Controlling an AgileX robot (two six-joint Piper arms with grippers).
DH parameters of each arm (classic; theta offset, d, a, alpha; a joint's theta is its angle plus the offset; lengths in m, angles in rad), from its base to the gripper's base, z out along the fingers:
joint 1: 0 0.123 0 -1.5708
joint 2: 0.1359 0 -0.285 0
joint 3: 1.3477 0 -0.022 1.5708
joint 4: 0 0.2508 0 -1.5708
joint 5: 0 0 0.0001 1.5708
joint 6: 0 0.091 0 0
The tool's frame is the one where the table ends.
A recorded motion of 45 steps. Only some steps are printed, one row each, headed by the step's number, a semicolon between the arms.
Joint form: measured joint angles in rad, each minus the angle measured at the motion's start. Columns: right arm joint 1, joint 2, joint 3, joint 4, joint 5, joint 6; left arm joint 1, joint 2, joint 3, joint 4, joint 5, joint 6.
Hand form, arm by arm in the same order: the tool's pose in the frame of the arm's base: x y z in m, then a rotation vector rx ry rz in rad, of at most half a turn. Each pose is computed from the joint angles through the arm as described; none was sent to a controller.
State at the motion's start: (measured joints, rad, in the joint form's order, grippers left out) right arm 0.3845 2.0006 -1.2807 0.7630 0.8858 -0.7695; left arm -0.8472 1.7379 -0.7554 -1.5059 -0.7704 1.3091
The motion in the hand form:
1: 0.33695 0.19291 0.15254 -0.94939 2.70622 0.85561; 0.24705 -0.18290 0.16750 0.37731 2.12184 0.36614
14: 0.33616 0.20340 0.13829 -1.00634 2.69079 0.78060; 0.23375 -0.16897 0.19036 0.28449 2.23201 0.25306
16: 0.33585 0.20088 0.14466 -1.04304 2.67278 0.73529; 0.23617 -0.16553 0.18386 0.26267 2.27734 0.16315
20: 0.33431 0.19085 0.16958 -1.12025 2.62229 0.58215; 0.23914 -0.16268 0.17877 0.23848 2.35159 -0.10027
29: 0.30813 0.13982 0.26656 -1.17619 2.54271 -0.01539; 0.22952 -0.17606 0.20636 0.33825 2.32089 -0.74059
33: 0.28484 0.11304 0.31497 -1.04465 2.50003 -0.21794; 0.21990 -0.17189 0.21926 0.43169 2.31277 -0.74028
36: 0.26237 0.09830 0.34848 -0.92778 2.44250 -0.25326; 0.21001 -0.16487 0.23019 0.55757 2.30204 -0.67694
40: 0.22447 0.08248 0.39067 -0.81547 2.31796 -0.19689; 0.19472 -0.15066 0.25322 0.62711 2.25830 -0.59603
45: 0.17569 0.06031 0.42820 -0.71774 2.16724 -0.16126; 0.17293 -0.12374 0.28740 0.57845 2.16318 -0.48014
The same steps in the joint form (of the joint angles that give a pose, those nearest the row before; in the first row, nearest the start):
1: 0.0094 0.0144 0.0000 0.0047 -0.0042 -0.0019; 0.0000 -0.0116 0.0000 -0.0306 -0.0121 0.0265
14: 0.0458 0.0470 0.0000 -0.0253 -0.0698 -0.0139; 0.0210 -0.1482 0.0182 -0.2561 0.0720 0.1740
16: 0.0458 0.0270 0.0000 -0.0668 -0.0719 -0.0085; 0.0597 -0.1482 0.0340 -0.2561 0.1678 0.1420
20: 0.0439 -0.0491 0.0000 -0.2100 -0.0739 0.0398; 0.1441 -0.1673 0.0580 -0.2561 0.4206 0.0933
29: 0.0439 -0.3494 0.0000 -0.7741 0.0617 0.3364; 0.2564 -0.2547 0.0624 -0.1809 0.9739 -0.0181
33: 0.0425 -0.5031 0.0000 -0.9576 0.1413 0.4707; 0.2612 -0.3170 0.0623 0.1441 1.0143 -0.2829
36: 0.0425 -0.6186 0.0000 -1.0071 0.1717 0.5364; 0.2628 -0.3811 0.0624 0.4809 1.0514 -0.5192
40: 0.0425 -0.7833 0.0000 -0.9898 0.1765 0.5628; 0.2628 -0.5029 0.0628 0.8375 1.0986 -0.8017
45: 0.0425 -0.9693 0.0057 -0.9891 0.1801 0.5785; 0.2651 -0.6928 0.0680 1.2518 1.1397 -1.1773

